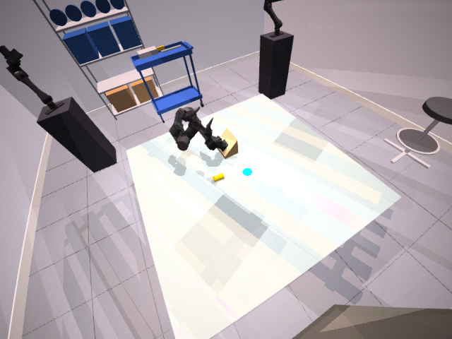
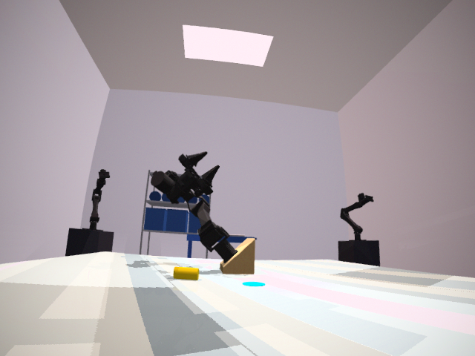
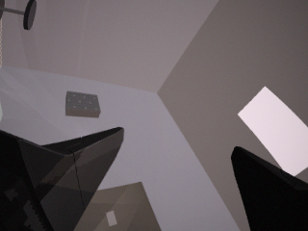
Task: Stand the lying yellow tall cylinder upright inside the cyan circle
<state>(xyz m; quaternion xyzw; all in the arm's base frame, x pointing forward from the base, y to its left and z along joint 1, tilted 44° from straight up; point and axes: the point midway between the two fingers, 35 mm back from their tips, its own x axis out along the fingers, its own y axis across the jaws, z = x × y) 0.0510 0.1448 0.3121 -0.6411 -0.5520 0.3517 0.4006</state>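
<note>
Now: the yellow tall cylinder 380 mm below my gripper tip, 130 mm ahead of it and 50 mm to the right of it. Also, from my gripper tip: cyan circle: 400 mm below, 170 mm ahead, 130 mm to the left.
</note>
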